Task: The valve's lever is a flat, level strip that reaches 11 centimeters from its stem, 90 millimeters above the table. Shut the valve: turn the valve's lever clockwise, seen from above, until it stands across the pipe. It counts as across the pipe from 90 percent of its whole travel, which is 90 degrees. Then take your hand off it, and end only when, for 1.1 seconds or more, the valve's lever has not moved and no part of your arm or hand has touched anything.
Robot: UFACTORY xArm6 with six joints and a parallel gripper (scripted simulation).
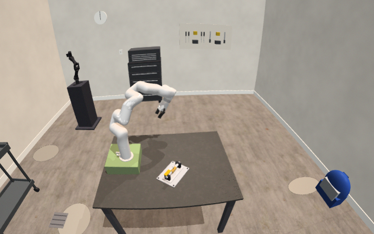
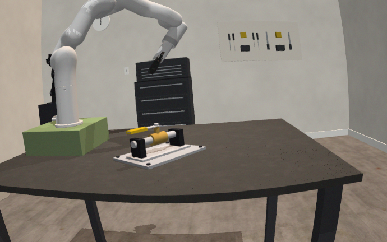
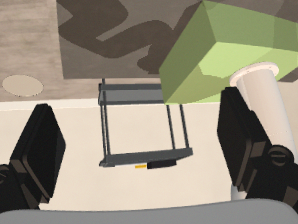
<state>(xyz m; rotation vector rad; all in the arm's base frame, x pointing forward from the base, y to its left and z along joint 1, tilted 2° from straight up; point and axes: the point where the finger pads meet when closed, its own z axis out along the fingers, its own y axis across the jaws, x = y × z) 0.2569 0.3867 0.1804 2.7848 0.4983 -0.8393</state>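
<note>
Right now the valve lever is 520 mm to the right of my hand, 190 mm below it and 120 mm ahead of it.
</note>
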